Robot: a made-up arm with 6 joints. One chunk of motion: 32 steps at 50 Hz.
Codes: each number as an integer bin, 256 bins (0 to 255) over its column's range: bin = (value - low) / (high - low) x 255, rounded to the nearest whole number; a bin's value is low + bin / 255 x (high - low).
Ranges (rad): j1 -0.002..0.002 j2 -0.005..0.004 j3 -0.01..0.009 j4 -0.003..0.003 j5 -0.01..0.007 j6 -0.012..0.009
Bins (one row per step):
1: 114 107 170 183 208 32
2: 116 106 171 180 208 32
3: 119 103 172 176 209 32
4: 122 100 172 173 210 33
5: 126 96 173 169 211 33
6: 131 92 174 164 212 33
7: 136 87 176 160 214 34
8: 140 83 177 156 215 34
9: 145 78 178 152 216 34
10: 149 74 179 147 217 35
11: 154 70 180 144 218 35
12: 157 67 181 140 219 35
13: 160 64 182 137 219 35
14: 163 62 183 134 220 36
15: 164 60 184 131 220 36
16: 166 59 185 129 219 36
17: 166 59 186 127 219 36
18: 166 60 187 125 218 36
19: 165 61 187 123 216 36
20: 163 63 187 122 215 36
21: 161 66 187 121 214 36
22: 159 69 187 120 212 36
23: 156 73 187 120 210 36
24: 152 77 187 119 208 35
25: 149 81 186 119 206 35
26: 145 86 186 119 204 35
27: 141 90 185 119 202 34
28: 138 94 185 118 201 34
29: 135 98 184 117 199 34
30: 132 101 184 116 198 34
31: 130 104 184 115 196 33
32: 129 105 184 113 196 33
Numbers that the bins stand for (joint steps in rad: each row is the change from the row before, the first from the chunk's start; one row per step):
1: -0.00021 -0.00122 0.00267 0.00131 0.00387 -0.00936
2: -0.00018 -0.00126 0.00274 0.00124 0.00387 -0.00936
3: -0.00013 -0.00136 0.00282 0.00114 0.00393 -0.00936
4: -0.00009 -0.00147 0.00282 0.00107 0.00400 -0.00928
5: -0.00002 -0.00161 0.00289 0.00098 0.00407 -0.00928
6: 0.00005 -0.00175 0.00296 0.00086 0.00413 -0.00928
7: 0.00013 -0.00193 0.00311 0.00076 0.00427 -0.00920
8: 0.00020 -0.00207 0.00319 0.00067 0.00433 -0.00920
9: 0.00027 -0.00225 0.00326 0.00058 0.00440 -0.00920
10: 0.00034 -0.00239 0.00334 0.00046 0.00447 -0.00912
11: 0.00042 -0.00253 0.00341 0.00039 0.00453 -0.00912
12: 0.00046 -0.00264 0.00349 0.00029 0.00460 -0.00912
13: 0.00051 -0.00274 0.00356 0.00022 0.00460 -0.00912
14: 0.00056 -0.00281 0.00364 0.00015 0.00467 -0.00904
15: 0.00057 -0.00288 0.00371 0.00008 0.00467 -0.00904
16: 0.00060 -0.00292 0.00378 0.00004 0.00460 -0.00904
17: 0.00060 -0.00292 0.00386 -0.00001 0.00460 -0.00904
18: 0.00060 -0.00288 0.00393 -0.00006 0.00453 -0.00904
19: 0.00059 -0.00285 0.00393 -0.00011 0.00440 -0.00904
20: 0.00056 -0.00278 0.00393 -0.00013 0.00433 -0.00904
21: 0.00053 -0.00267 0.00393 -0.00015 0.00427 -0.00904
22: 0.00049 -0.00256 0.00393 -0.00018 0.00413 -0.00904
23: 0.00045 -0.00242 0.00393 -0.00018 0.00400 -0.00904
24: 0.00038 -0.00228 0.00393 -0.00020 0.00387 -0.00912
25: 0.00034 -0.00214 0.00386 -0.00020 0.00373 -0.00912
26: 0.00027 -0.00196 0.00386 -0.00020 0.00360 -0.00912
27: 0.00021 -0.00182 0.00378 -0.00020 0.00347 -0.00920
28: 0.00016 -0.00168 0.00378 -0.00022 0.00340 -0.00920
29: 0.00012 -0.00154 0.00371 -0.00025 0.00327 -0.00920
30: 0.00007 -0.00144 0.00371 -0.00027 0.00320 -0.00920
31: 0.00004 -0.00133 0.00371 -0.00029 0.00307 -0.00928
32: 0.00002 -0.00129 0.00371 -0.00034 0.00307 -0.00928

